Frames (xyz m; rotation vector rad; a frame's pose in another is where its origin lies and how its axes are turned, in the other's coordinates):
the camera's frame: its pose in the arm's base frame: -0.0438 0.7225 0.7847 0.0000 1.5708 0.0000
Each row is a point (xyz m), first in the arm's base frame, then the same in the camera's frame.
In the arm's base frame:
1: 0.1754 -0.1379 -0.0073
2: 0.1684 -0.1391 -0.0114
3: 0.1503 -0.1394 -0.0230
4: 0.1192 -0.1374 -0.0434
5: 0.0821 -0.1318 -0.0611
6: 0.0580 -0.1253 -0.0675
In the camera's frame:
1: 0.7920 -0.8604 0.2192
2: 0.7961 -0.8616 0.2122
3: 0.8077 -0.8619 0.1941
4: 0.8281 -0.8599 0.1630
5: 0.8458 -0.8543 0.1259
6: 0.8522 -0.8478 0.1018

